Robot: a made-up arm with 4 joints.
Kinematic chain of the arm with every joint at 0, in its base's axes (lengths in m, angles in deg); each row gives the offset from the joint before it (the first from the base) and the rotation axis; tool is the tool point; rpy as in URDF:
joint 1: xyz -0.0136 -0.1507 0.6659 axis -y
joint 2: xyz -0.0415 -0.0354 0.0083 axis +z
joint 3: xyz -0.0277 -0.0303 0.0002 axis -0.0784 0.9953 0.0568
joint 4: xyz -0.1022 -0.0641 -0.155 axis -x
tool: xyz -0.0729 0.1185 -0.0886 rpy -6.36 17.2 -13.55
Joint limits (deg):
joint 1: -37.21..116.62
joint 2: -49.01..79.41
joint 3: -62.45..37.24
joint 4: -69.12..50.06
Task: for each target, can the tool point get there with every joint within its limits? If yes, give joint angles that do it. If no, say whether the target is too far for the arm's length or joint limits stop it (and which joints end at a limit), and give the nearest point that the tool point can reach.
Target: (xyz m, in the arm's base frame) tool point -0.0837 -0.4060 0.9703
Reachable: no: joint limits stop it (at a limit: joint 1, joint 3, joint 4) | nearest point -0.1314 -0.3474 0.8200 | short by 0.168 m
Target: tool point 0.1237 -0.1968 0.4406
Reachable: yes | joints 74.03 31.58 -25.40 -40.65
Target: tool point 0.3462 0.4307 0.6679
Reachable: no: too far | nearest point 0.2272 0.0309 0.5512 | short by 0.433 m
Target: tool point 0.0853 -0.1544 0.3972
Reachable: yes | joints 37.13 53.39 -42.87 -6.55
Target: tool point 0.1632 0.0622 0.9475
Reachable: no: joint limits stop it (at a limit: joint 1, joint 3, joint 4) | nearest point 0.2165 -0.0585 0.8578 | short by 0.160 m
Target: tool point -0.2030 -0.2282 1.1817
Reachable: no: too far | nearest point -0.1876 -0.2077 0.8627 | short by 0.320 m
